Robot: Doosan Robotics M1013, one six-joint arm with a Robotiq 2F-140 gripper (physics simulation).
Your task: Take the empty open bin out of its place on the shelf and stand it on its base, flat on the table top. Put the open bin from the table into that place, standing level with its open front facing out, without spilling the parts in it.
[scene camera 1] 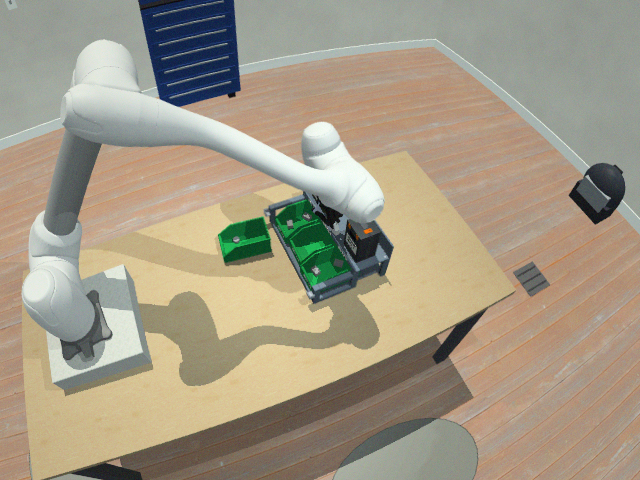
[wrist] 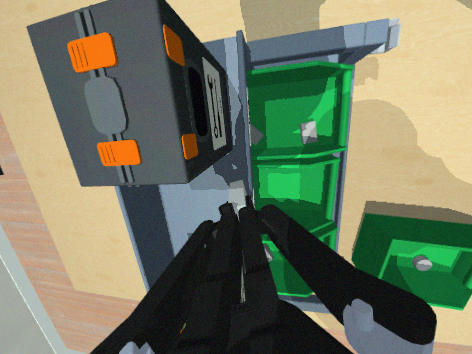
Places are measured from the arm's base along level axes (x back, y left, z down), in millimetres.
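Where they show: gripper, fingertip midpoint: (scene camera 1: 335,232) (wrist: 239,191); arm's base at its link origin: (scene camera 1: 81,325).
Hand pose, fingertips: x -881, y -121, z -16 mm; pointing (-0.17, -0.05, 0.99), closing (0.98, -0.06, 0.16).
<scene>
Things, the pixels of their centre, and the offset from my fingertips. Level surfaces: height alone.
- empty green open bin at the middle of its body: (wrist: 276,191) (scene camera 1: 318,242) dx +43, dy +32, dz +62 mm
- dark case at the middle of its body: (wrist: 170,112) (scene camera 1: 361,237) dx -28, dy -96, dz -57 mm
- table at its surface level: dz +105 mm
The empty green open bin (scene camera 1: 311,239) (wrist: 312,200) sits in the middle place of the grey-blue shelf (scene camera 1: 292,259) (wrist: 310,48), between two green bins holding parts. The other open bin (scene camera 1: 253,249) (wrist: 382,227) stands upright on the table top beside the shelf's open-front side, with a round grey part in it. My gripper (scene camera 1: 333,223) (wrist: 239,191) is shut and empty. It points down over the shelf behind the row of bins, near the empty bin's back. The arm partly hides it in the scene view. Contact with the shelf cannot be told.
A dark case (scene camera 1: 362,243) (wrist: 145,95) with orange latches stands on the shelf's rear part, close to the gripper. The left bin in the scene view (scene camera 1: 296,222) and the near bin (scene camera 1: 323,268) (wrist: 300,115) hold grey parts. The robot's pale base block (scene camera 1: 124,330) stands on the table (scene camera 1: 248,372).
</scene>
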